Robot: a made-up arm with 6 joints. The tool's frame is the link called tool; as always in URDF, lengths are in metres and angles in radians. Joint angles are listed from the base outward.
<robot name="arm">
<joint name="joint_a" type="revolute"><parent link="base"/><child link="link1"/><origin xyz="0.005 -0.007 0.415" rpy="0 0 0"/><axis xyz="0 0 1"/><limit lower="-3.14" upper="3.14"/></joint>
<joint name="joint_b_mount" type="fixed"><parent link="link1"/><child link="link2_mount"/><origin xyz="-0.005 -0.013 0.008" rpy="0 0 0"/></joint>
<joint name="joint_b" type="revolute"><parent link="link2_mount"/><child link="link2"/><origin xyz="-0.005 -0.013 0.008" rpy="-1.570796 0 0"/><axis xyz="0 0 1"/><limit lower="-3.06" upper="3.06"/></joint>
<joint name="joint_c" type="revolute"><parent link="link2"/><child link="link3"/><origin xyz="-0.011 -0.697 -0.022" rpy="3.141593 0 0"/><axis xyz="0 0 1"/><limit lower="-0.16" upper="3.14"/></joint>
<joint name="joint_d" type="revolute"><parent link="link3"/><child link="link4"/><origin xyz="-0.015 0.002 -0.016" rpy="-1.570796 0 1.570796"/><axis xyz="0 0 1"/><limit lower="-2.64" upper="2.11"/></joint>
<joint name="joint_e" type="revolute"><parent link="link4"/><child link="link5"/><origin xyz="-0.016 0.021 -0.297" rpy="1.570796 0 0"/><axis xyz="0 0 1"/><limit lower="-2.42" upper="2.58"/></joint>
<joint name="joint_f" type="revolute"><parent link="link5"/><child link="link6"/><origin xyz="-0.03 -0.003 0.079" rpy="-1.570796 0 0"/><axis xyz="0 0 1"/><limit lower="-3.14" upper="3.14"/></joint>
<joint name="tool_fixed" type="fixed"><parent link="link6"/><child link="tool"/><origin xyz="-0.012 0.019 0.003" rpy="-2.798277 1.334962 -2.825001"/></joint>
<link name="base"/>
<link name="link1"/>
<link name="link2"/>
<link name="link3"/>
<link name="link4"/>
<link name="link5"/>
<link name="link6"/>
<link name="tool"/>
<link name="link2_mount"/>
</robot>
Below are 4 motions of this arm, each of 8 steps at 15 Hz.
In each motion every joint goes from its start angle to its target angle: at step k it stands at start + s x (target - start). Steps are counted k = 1, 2, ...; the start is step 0. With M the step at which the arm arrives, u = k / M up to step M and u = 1 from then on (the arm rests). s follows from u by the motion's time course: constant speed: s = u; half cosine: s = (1 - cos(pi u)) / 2; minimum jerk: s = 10 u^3 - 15 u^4 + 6 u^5.
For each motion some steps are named. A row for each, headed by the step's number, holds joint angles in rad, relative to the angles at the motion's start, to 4 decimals.
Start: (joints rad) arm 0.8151 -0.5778 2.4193 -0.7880 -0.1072 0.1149
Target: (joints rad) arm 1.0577 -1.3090 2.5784 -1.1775 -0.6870 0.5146
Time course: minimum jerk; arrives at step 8
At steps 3, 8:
3: 0.0668 -0.2012 0.0438 -0.1072 -0.1596 0.1100
8: 0.2426 -0.7312 0.1591 -0.3895 -0.5798 0.3997

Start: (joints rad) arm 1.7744 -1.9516 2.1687 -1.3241 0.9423 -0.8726
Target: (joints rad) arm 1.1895 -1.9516 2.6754 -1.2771 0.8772 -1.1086
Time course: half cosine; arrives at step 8
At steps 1, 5, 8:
1: -0.0223 0.0000 0.0193 0.0018 -0.0025 -0.0090
5: -0.4044 0.0000 0.3503 0.0325 -0.0450 -0.1632
8: -0.5849 0.0000 0.5067 0.0470 -0.0651 -0.2360

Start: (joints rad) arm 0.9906 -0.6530 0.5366 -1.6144 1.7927 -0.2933
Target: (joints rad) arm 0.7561 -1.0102 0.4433 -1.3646 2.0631 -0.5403
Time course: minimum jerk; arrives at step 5
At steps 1, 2, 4, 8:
1: -0.0136 -0.0207 -0.0054 0.0145 0.0157 -0.0143
2: -0.0744 -0.1134 -0.0296 0.0793 0.0858 -0.0784
4: -0.2209 -0.3365 -0.0879 0.2353 0.2547 -0.2327
8: -0.2345 -0.3572 -0.0933 0.2498 0.2704 -0.2470

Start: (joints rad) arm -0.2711 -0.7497 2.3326 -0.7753 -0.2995 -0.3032
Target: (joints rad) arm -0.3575 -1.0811 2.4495 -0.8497 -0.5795 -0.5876
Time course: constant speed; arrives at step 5
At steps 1, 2, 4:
1: -0.0173 -0.0663 0.0234 -0.0149 -0.0560 -0.0569
2: -0.0346 -0.1326 0.0468 -0.0298 -0.1120 -0.1138
4: -0.0691 -0.2651 0.0935 -0.0595 -0.2240 -0.2275

